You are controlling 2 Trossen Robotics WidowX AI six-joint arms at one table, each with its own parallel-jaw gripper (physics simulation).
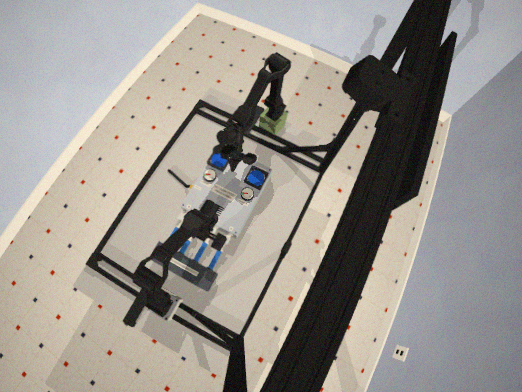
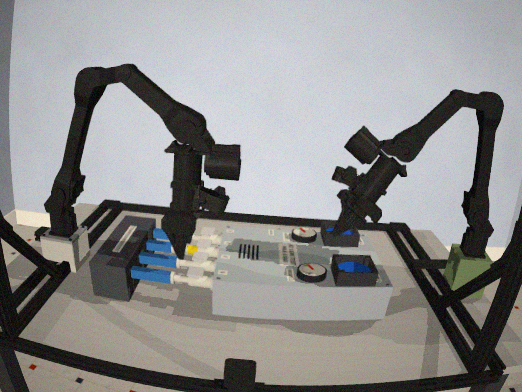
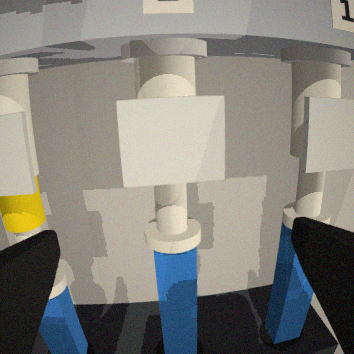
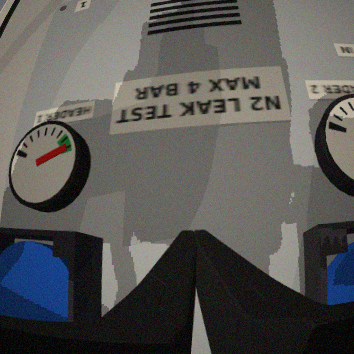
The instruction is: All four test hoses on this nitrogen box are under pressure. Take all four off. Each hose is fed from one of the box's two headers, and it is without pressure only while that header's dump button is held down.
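Places are measured from the left arm's base along level axes (x ahead, y left, z up), in metres.
Where they show: left gripper, fingertip midpoint: (image 1: 206,238) (image 2: 184,251) (image 3: 176,238); right gripper, fingertip midpoint: (image 1: 232,171) (image 2: 332,235) (image 4: 192,241); left arm's base at its link origin: (image 1: 162,304) (image 2: 63,231); right arm's base at its link origin: (image 1: 274,114) (image 2: 472,252).
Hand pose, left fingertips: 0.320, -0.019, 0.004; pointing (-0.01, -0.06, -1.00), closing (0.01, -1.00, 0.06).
Things, the pixels of their top centre, and the offset from my left fingertips, as dx, dy, dz. "pt": a spot on its surface instead.
- grey nitrogen box at a spot on its surface: (image 2: 300,300) pt +0.236, -0.102, -0.035
- header 1's blue button at its top centre: (image 4: 26,300) (image 2: 354,269) (image 1: 256,177) +0.340, -0.056, +0.013
- header 2's at its top centre: (image 1: 219,159) +0.337, +0.134, +0.013
- Header 1's gauge needle at its top centre: (image 4: 49,154) +0.252, -0.049, +0.013
- rearmost at a spot on its surface: (image 2: 160,233) pt -0.085, +0.128, -0.023
- yellow band at its top centre: (image 3: 8,198) (image 2: 195,245) +0.012, +0.069, -0.018
- dark hose block at a spot on its surface: (image 2: 111,270) (image 1: 213,279) pt -0.136, -0.108, -0.013
- thin black rod at a spot on its surface: (image 1: 178,178) pt +0.190, +0.280, -0.070
The grey nitrogen box (image 1: 240,215) (image 2: 300,300) bears header 1's blue button (image 1: 256,177) (image 2: 354,268) (image 4: 35,280) and header 2's (image 1: 218,160) (image 4: 342,280). Header 1's gauge needle (image 4: 51,155) points into the green. Blue hoses lie at the box's fittings: front (image 2: 151,274) (image 3: 287,295), second (image 2: 157,259) (image 3: 176,295), third (image 2: 158,245) (image 3: 62,320), rearmost (image 2: 160,233). A yellow band (image 2: 192,249) (image 3: 22,212) shows on the third's fitting. My left gripper (image 2: 182,255) (image 3: 176,238) is open, its fingers either side of the second hose. My right gripper (image 2: 336,233) (image 4: 192,241) is shut and empty, between the button housings.
A dark hose block (image 1: 207,280) (image 2: 111,270) stands beyond the hoses' blue ends. A black frame (image 1: 145,180) (image 2: 130,369) surrounds the work area. A thin black rod (image 1: 178,178) sticks out beside the box. White square blocks (image 3: 171,141) sit on the fittings.
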